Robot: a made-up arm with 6 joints. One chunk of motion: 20 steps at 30 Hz.
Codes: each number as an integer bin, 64 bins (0 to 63) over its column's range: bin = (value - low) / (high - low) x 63, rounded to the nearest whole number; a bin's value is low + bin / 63 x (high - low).
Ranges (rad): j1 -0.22..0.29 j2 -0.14..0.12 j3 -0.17..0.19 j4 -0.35..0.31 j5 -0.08..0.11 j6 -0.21..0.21
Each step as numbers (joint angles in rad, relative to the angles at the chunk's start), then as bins.
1 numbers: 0.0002 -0.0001 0.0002 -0.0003 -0.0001 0.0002
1 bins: 27 34 30 33 26 32
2 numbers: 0.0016 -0.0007 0.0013 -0.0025 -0.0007 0.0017
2 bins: 27 34 30 33 26 32
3 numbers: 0.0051 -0.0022 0.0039 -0.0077 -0.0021 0.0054
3 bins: 28 33 30 33 26 32
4 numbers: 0.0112 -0.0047 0.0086 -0.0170 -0.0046 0.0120
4 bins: 29 33 31 32 25 33
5 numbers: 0.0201 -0.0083 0.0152 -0.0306 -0.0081 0.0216
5 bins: 30 32 32 30 24 35
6 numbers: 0.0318 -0.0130 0.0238 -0.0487 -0.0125 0.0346
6 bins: 31 31 34 29 22 37
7 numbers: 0.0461 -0.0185 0.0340 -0.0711 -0.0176 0.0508
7 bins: 33 29 36 27 21 39
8 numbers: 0.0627 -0.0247 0.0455 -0.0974 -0.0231 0.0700
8 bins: 35 28 38 24 19 42
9 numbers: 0.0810 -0.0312 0.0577 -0.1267 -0.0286 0.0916
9 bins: 37 26 40 21 17 45
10 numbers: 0.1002 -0.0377 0.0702 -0.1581 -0.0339 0.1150
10 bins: 40 25 42 18 15 49
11 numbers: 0.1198 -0.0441 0.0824 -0.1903 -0.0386 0.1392
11 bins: 42 23 44 15 14 52
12 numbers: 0.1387 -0.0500 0.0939 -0.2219 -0.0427 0.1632
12 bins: 44 22 46 12 12 56
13 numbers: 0.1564 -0.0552 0.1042 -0.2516 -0.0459 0.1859
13 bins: 46 21 48 9 11 59
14 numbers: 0.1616 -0.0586 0.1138 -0.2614 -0.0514 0.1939
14 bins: 47 20 50 8 9 61
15 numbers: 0.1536 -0.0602 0.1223 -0.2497 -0.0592 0.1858
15 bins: 46 19 51 10 7 59
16 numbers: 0.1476 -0.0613 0.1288 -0.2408 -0.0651 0.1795
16 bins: 45 19 52 10 5 58
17 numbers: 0.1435 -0.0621 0.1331 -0.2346 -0.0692 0.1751
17 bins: 45 19 53 11 4 58
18 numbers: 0.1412 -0.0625 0.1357 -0.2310 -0.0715 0.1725
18 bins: 45 19 53 11 3 57
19 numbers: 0.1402 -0.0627 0.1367 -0.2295 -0.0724 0.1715
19 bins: 44 19 54 12 3 57
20 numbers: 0.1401 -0.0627 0.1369 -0.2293 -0.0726 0.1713
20 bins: 44 19 54 12 2 57
